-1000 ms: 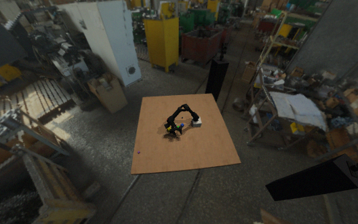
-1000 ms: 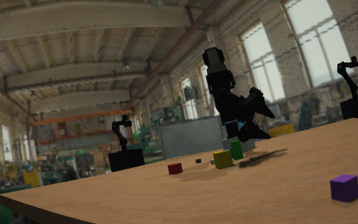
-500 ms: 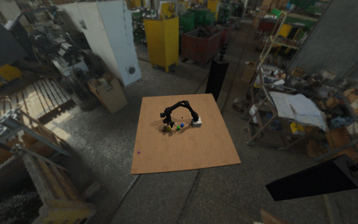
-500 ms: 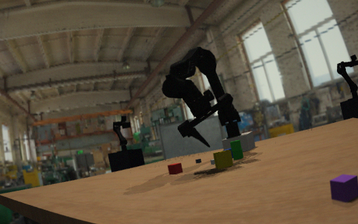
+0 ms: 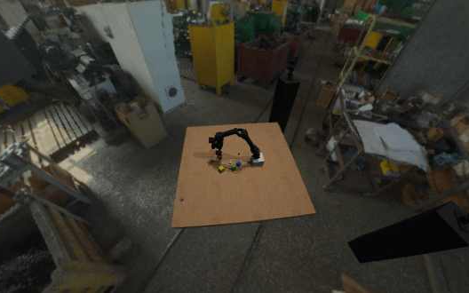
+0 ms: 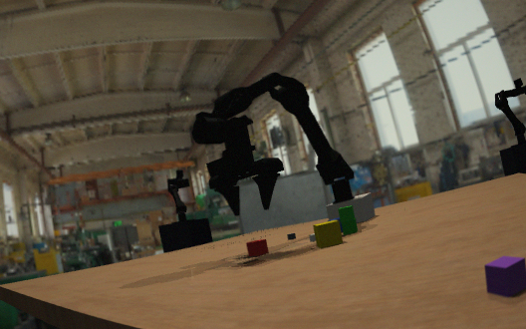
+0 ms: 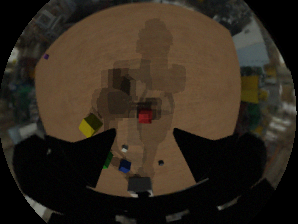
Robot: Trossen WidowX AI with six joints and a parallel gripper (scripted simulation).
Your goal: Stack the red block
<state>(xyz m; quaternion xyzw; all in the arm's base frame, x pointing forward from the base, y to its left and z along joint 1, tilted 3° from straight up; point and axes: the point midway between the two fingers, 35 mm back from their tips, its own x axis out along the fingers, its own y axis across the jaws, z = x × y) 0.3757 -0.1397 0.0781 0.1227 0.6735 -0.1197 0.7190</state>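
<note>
Now: gripper tip 80 mm above the red block. The rest, counted from my gripper tip: blue block: 180 mm behind, 150 mm to the left, 80 mm below; then yellow block: 160 mm to the left, 70 mm below, 20 mm ahead; then green block: 190 mm to the left, 100 mm behind, 50 mm below.
</note>
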